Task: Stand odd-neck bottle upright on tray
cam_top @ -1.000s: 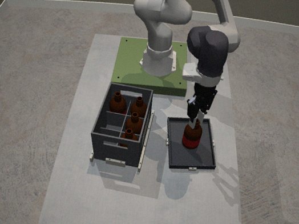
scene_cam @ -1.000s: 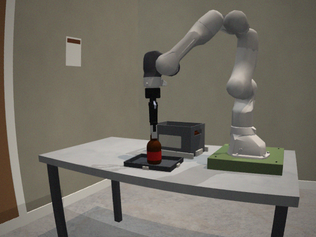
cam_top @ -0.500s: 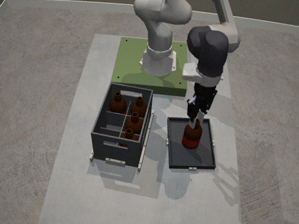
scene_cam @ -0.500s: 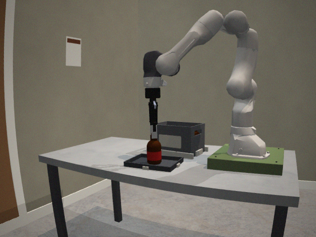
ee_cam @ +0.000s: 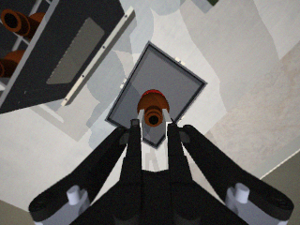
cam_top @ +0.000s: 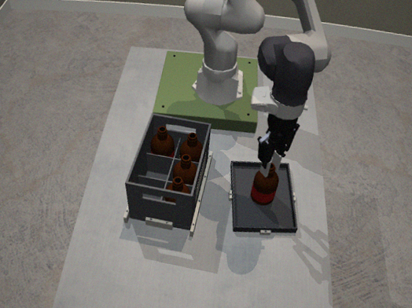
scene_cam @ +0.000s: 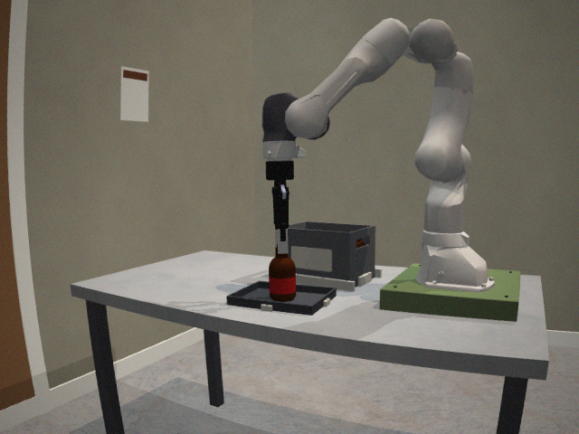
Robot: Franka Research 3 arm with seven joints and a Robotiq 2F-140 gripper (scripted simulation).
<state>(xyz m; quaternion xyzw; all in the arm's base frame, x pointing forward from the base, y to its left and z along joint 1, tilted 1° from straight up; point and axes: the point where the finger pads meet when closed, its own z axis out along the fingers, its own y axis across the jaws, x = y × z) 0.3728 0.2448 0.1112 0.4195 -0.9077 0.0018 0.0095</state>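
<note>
The glass bottle lies 9 cm below my hand. The rest, counted from my hand: black tray: 16 cm below; dark grey crate: 28 cm to the right, 9 cm below, 5 cm ahead; brown bottle: 34 cm to the right, 8 cm below, 4 cm behind.
</note>
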